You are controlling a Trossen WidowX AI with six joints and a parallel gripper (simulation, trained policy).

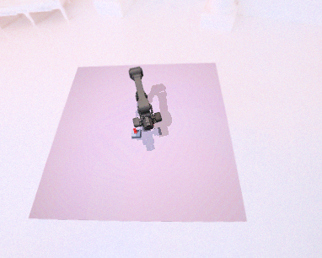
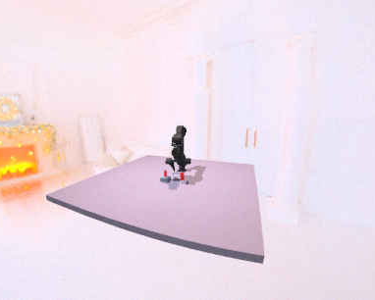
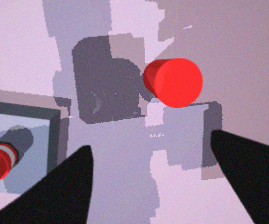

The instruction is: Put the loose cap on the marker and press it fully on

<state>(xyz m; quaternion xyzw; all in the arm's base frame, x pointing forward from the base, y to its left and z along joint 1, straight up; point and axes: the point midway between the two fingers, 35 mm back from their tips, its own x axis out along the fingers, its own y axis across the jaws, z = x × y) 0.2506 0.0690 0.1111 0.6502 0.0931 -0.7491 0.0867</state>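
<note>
Now: gripper tip 30 mm past the red cap, 20 mm to the right of it and 50 mm above it. The rest, counted from my gripper tip: holder block 40 mm ahead, 90 mm to the right, 60 mm below.
</note>
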